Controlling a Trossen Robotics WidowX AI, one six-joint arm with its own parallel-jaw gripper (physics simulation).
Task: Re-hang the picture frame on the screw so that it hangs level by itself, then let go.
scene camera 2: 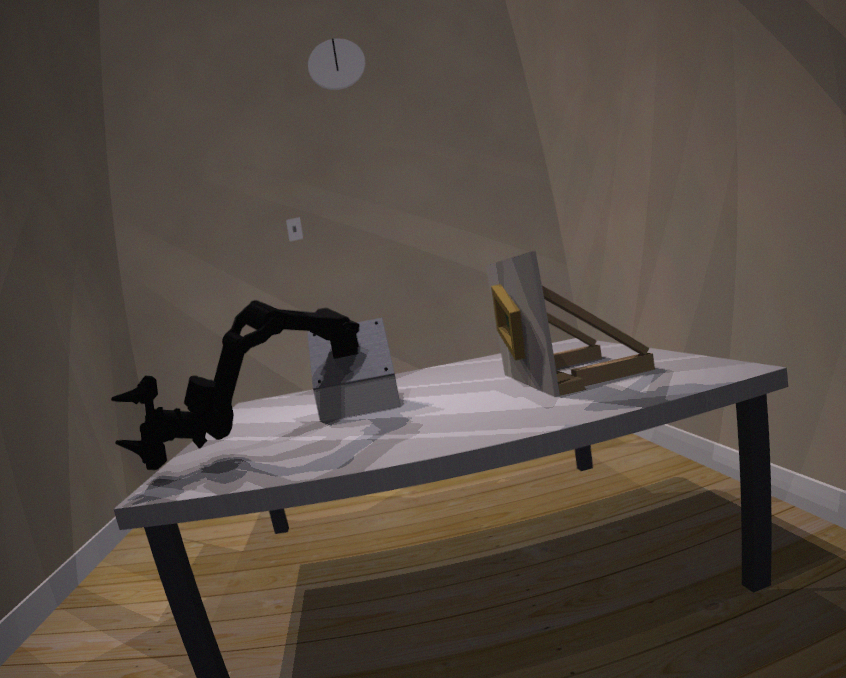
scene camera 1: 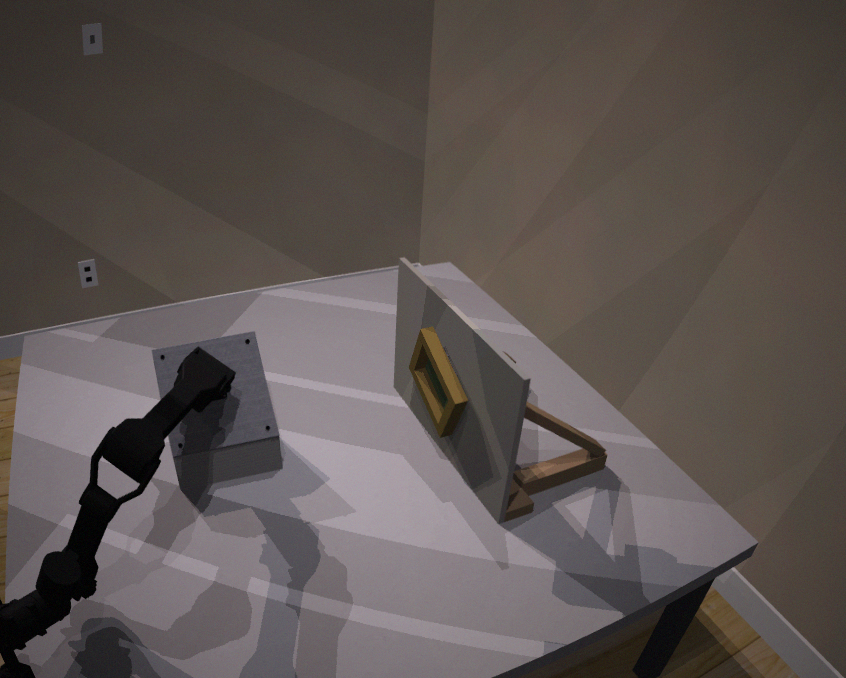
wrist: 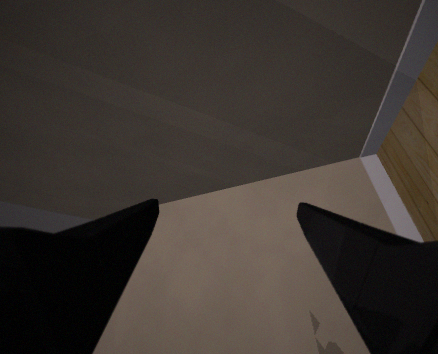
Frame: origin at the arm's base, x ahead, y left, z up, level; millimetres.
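Seen in the pictures: gripper, fingertip midpoint: (scene camera 2: 113, 420) (wrist: 228, 207); arm's base, link origin: (scene camera 2: 344, 347) (scene camera 1: 207, 384).
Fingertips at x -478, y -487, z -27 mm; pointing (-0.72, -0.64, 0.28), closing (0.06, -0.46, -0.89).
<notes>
Offsets run from my fingertips to a thing's middle. "pt": to the spot under its first point. Level surfaces: height alone.
The gold picture frame {dx +881, dy +349, dz +24 mm} (scene camera 1: 444, 367) (scene camera 2: 517, 335) is on the front face of the grey upright board {pt dx +897, dy +193, dz +121 mm} (scene camera 1: 494, 381) (scene camera 2: 534, 303). It is tilted against the board's edges, with its end toward the cameras lower. The screw cannot be made out. My gripper (scene camera 2: 115, 421) (wrist: 228, 207) is open and empty. In the second scene view it is at the far left, near the table's left end, pointing away from the board and far from the frame. In the wrist view the two dark fingers stand wide apart before the walls.
The board has brown wooden supports {pt dx +1063, dy +156, dz -104 mm} (scene camera 1: 564, 471) (scene camera 2: 614, 367) behind it. My arm is mounted on a grey metal block (scene camera 1: 261, 388) (scene camera 2: 374, 346) on the table {dz -138 mm} (scene camera 1: 338, 452) (scene camera 2: 451, 423), to the left of the board. A clock (scene camera 2: 321, 67) hangs on the wall.
</notes>
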